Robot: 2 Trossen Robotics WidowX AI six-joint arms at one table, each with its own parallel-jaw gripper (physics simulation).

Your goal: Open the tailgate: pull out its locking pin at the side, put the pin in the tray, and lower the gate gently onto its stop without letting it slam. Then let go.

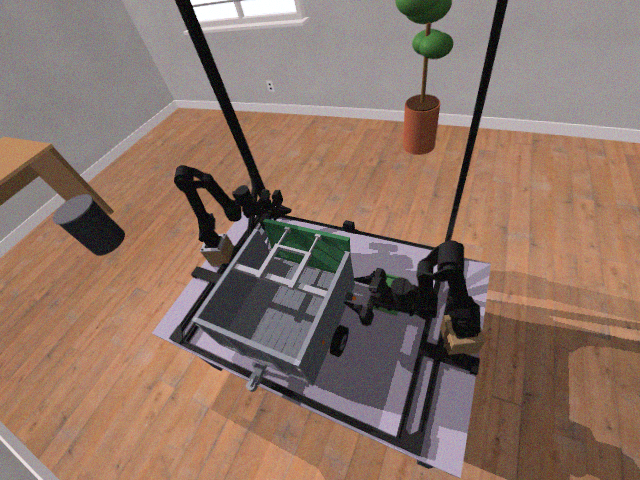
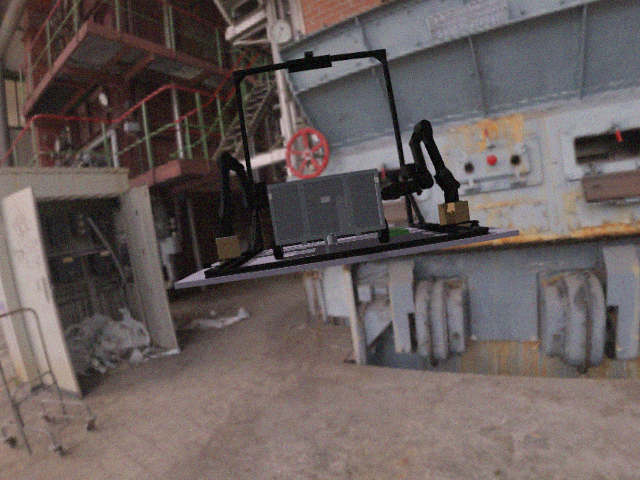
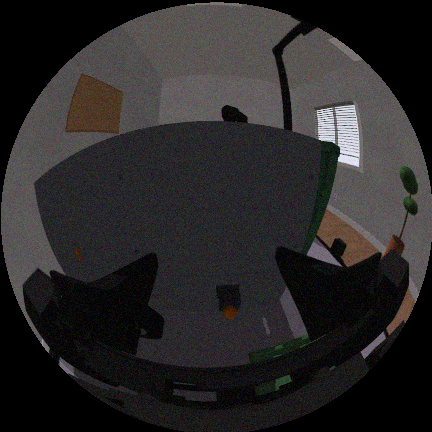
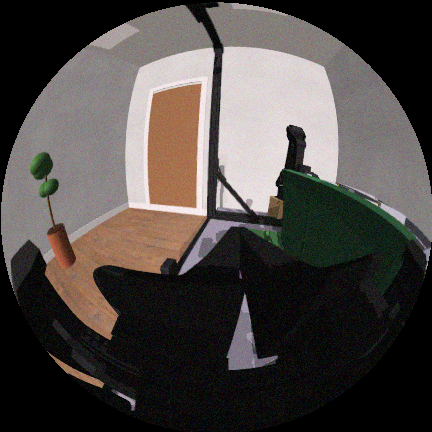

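Seen in the pictures: left gripper, between the fingertips: (image 1: 349,290) (image 3: 217,257); right gripper, between the fingertips: (image 1: 291,210) (image 4: 236,233); left arm's base, origin of its link: (image 1: 464,327) (image 2: 452,202) (image 4: 281,197); right arm's base, origin of its link: (image 1: 213,242) (image 2: 226,236).
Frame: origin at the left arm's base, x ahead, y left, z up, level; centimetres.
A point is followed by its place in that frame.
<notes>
A grey trailer box (image 1: 280,305) {x 61.0, y -16.7, z -2.0 cm} (image 2: 325,207) {x 66.9, y 2.2, z 5.7 cm} (image 3: 181,193) {x 37.6, y -13.1, z 11.2 cm} stands on the table. Its green tailgate (image 1: 330,250) {x 39.6, y -29.8, z 10.3 cm} (image 3: 325,189) {x 32.9, y -27.3, z 11.5 cm} (image 4: 334,225) {x 54.9, y -39.5, z 13.5 cm} stands upright at the far end. The locking pin (image 3: 229,311) {x 33.2, y -14.9, z 0.7 cm}, with an orange tip in a dark bracket, sits low on the trailer's side wall. My left gripper (image 1: 358,300) (image 2: 387,185) (image 3: 217,257) {x 34.6, y -14.3, z 7.1 cm} is open and empty, facing that side wall with the pin just below the line between its fingers. The green tray (image 1: 390,281) {x 18.4, y -26.5, z -10.8 cm} (image 2: 398,231) {x 23.1, y -14.0, z -9.6 cm} (image 3: 278,348) {x 26.4, y -20.4, z -9.5 cm} lies under the left arm. My right gripper (image 1: 280,208) {x 53.8, y -49.9, z 13.6 cm} (image 4: 236,233) {x 53.8, y -49.9, z 13.6 cm} is shut and empty beside the tailgate's upper corner.
The table (image 1: 375,419) {x 31.6, y 21.6, z -11.7 cm} (image 2: 347,259) {x 66.2, y 10.7, z -12.1 cm} carries a black frame with two tall poles (image 1: 223,95) {x 70.2, y -74.4, z 52.8 cm} (image 1: 475,124) {x -5.7, y -35.9, z 48.6 cm}. A trailer wheel (image 1: 339,340) {x 40.0, y -0.9, z -1.5 cm} and a hitch (image 1: 255,376) {x 68.7, y 7.9, z -2.9 cm} stick out from the box. A potted plant (image 1: 421,124) stands on the floor behind.
</notes>
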